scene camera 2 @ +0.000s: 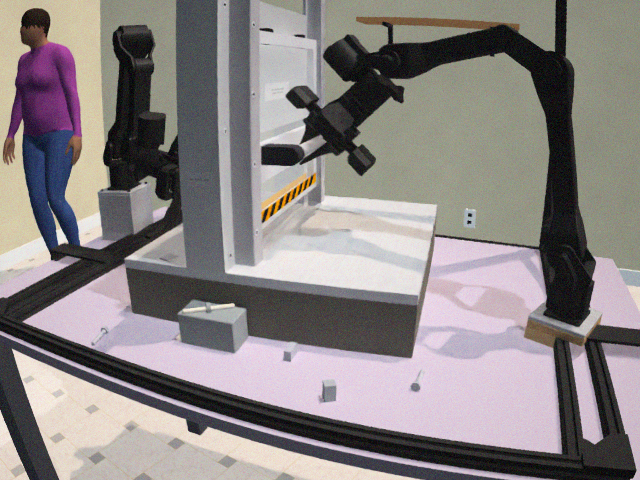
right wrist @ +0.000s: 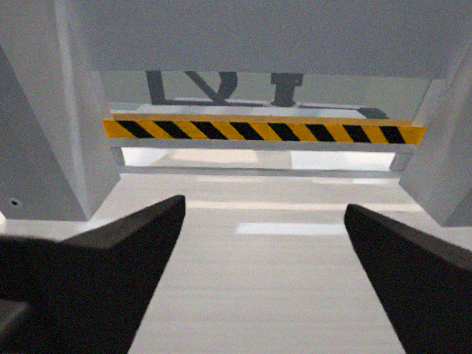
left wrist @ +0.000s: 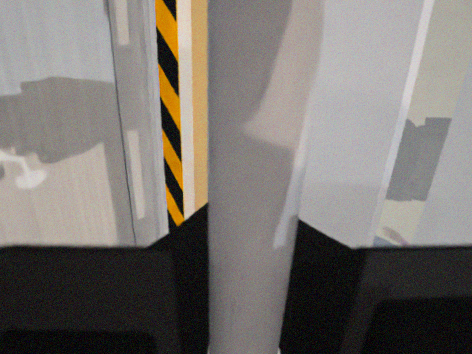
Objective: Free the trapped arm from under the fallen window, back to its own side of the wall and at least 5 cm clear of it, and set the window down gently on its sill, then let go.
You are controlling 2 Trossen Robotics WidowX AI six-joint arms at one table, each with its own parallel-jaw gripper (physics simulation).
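Where they show: left gripper, between the fingertips: (right wrist: 265, 53); right gripper, between the fingertips: (right wrist: 264, 207); left arm's base, origin of its link: (scene camera 2: 567, 313); right arm's base, origin of its link: (scene camera 2: 124, 187).
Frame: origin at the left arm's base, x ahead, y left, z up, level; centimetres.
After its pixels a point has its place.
Note:
The window (scene camera 2: 289, 197) {y 15.1, x 48.3, z 11.5 cm} (left wrist: 170, 120) {y 16.7, x 47.1, z 11.7 cm} (right wrist: 265, 132) {y 15.7, x 50.1, z 11.6 cm}, with a yellow-and-black striped bottom rail, hangs between the wall's posts (scene camera 2: 201, 155) (right wrist: 55, 150). A gap shows between its rail and the sill (right wrist: 260, 172). My left gripper (scene camera 2: 310, 148) (left wrist: 238, 207) {y 13.8, x 47.4, z 18.0 cm} is shut on the window's thick grey handle bar (left wrist: 250, 290) {y 12.6, x 43.4, z 21.9 cm}; the bar's black end shows in scene camera 2. My right gripper (right wrist: 264, 207) {y 20.6, x 60.9, z 12.6 cm} is open and empty, low over the pale base, on its own side of the wall; its fingertips lie in front of the sill. Its fingers are hidden behind the post in scene camera 2.
The pale-topped base block (scene camera 2: 361, 268) carries the wall. A grey box (scene camera 2: 211, 328) with a cream stick on it stands at its front. Two small grey blocks (scene camera 2: 289, 352) {y 34.0, x 26.4, z -2.4 cm} (scene camera 2: 328, 390) {y 36.8, x 16.1, z -2.0 cm} and two bolts (scene camera 2: 99, 335) {y 53.5, x 49.3, z -3.1 cm} (scene camera 2: 417, 381) {y 26.6, x 10.3, z -3.0 cm} lie on the table (scene camera 2: 465, 403) {y 25.5, x 3.3, z -3.9 cm}. A person (scene camera 2: 49, 98) stands behind at left.

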